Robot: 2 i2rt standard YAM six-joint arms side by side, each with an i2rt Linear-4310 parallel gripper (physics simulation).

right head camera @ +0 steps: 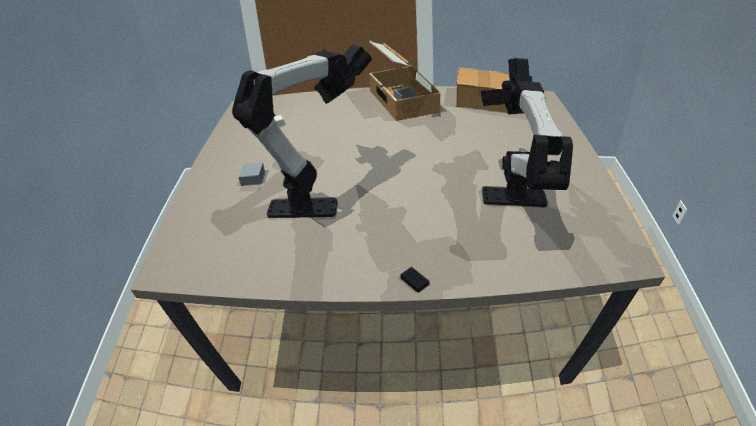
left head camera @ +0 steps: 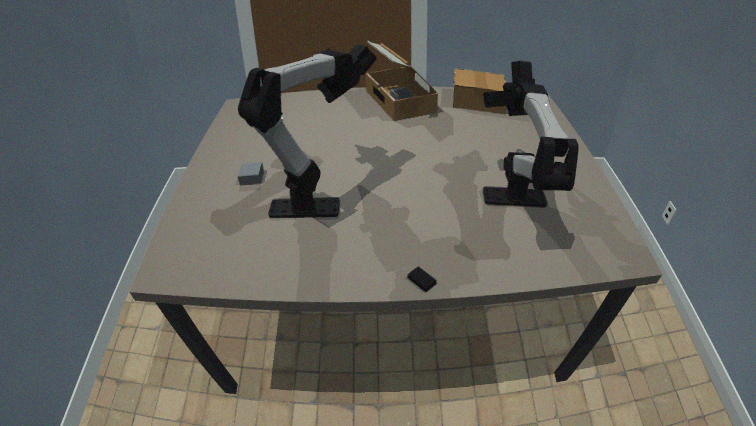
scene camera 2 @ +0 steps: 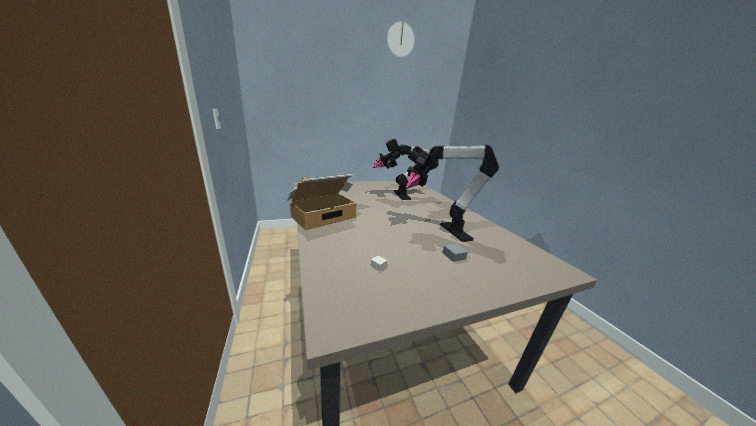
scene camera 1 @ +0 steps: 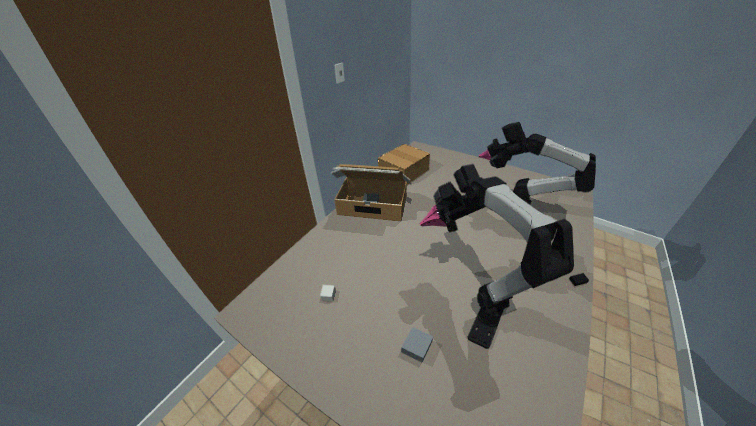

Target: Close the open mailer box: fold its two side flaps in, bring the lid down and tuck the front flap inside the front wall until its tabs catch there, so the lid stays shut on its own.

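Note:
The open mailer box stands at the table's back. Its lid is raised and tilted, with pale flaps at its ends. A dark item lies inside. How the side flaps stand is hard to tell. My left gripper hangs in the air to the right of the box in the scene views, clear of it; its pink fingers look shut. My right gripper is raised farther off; its fingers look shut.
A closed brown box stands near the mailer box. A grey block and a white block lie on the table. A black block lies near the near edge.

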